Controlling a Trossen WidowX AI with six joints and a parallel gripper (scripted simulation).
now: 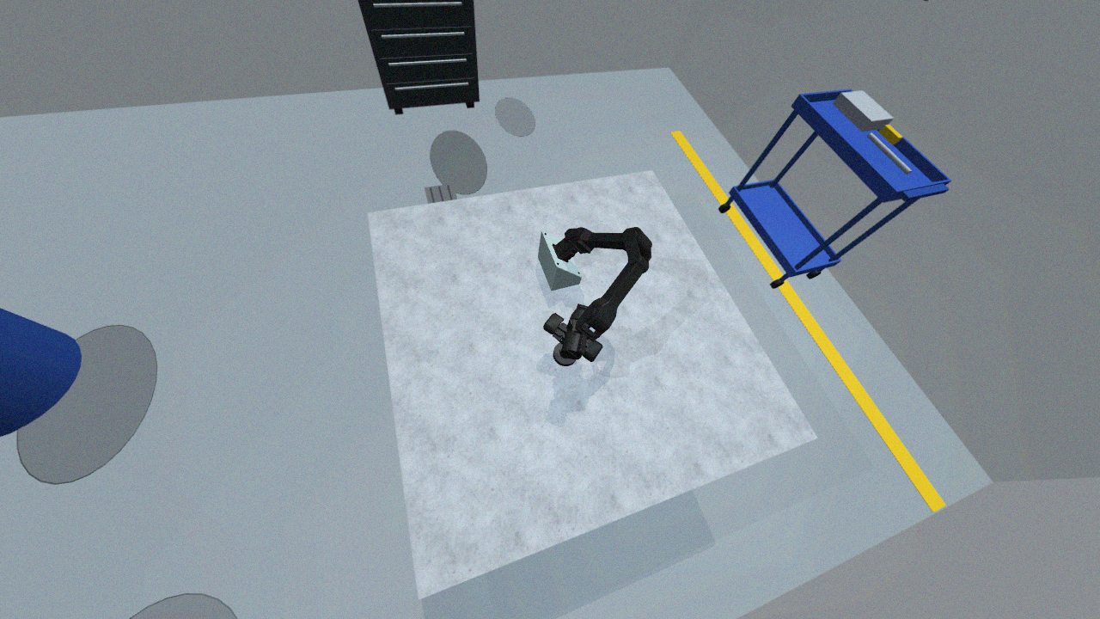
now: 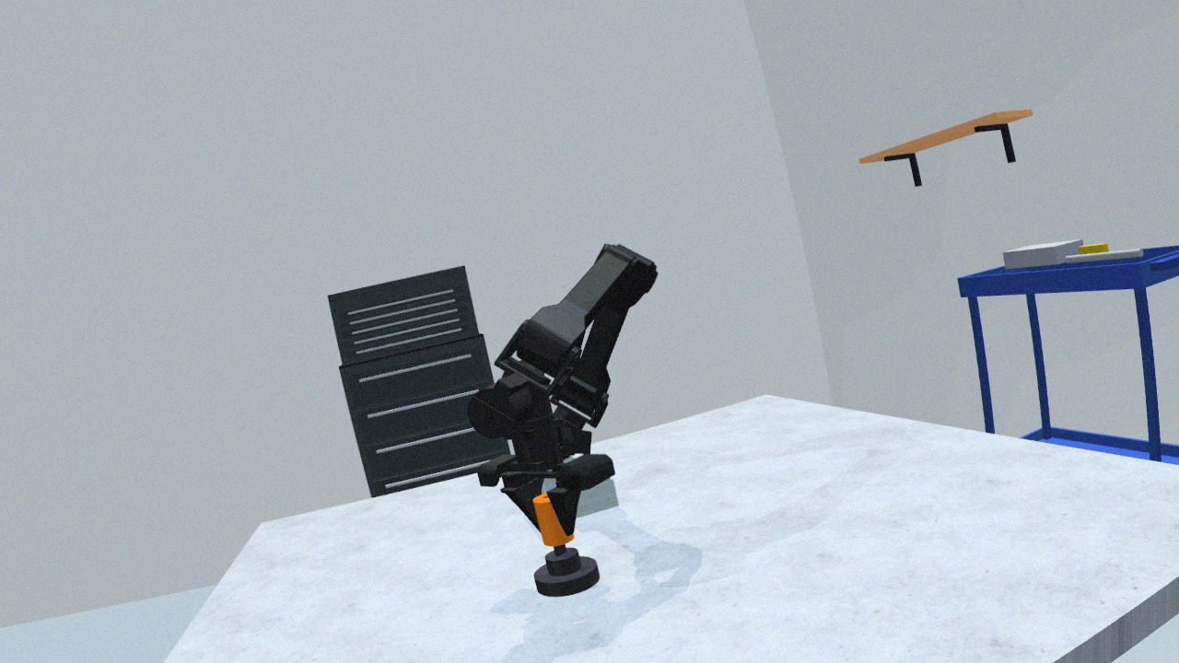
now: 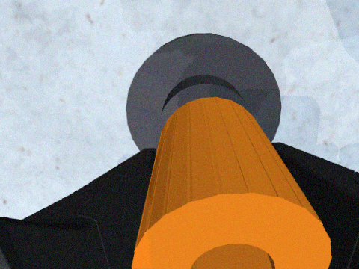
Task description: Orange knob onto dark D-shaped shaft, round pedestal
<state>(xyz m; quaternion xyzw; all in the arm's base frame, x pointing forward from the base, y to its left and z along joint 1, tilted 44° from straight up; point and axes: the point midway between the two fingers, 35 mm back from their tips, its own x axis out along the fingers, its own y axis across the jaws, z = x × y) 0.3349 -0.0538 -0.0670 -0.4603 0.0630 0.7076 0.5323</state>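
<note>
My gripper tip is now 20 mm below the orange knob. Round my gripper tip: dark round pedestal: 40 mm below.
</note>
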